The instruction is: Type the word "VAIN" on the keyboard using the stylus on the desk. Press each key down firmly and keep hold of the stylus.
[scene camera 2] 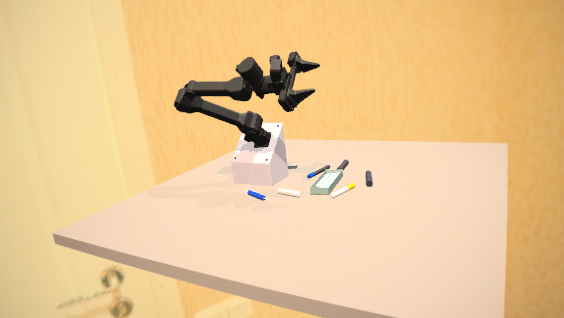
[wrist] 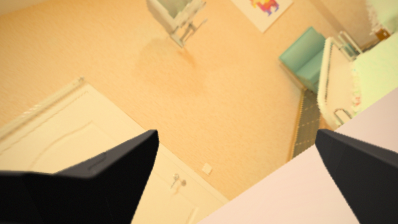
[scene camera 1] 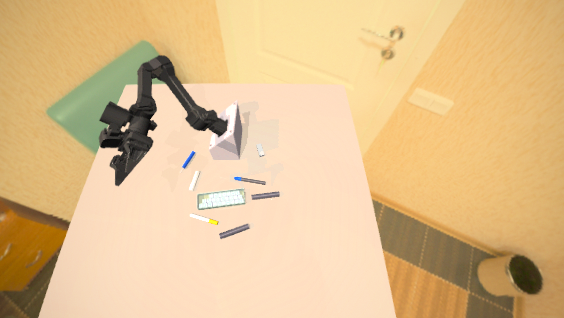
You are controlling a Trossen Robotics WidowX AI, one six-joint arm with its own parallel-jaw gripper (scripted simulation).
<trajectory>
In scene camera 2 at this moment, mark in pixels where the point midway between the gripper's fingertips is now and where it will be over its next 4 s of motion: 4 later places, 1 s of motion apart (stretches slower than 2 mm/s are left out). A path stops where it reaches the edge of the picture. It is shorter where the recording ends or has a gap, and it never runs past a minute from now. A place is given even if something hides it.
My gripper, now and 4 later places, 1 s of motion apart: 317,77; 342,156; 328,172; 320,178; 321,171
</trajectory>
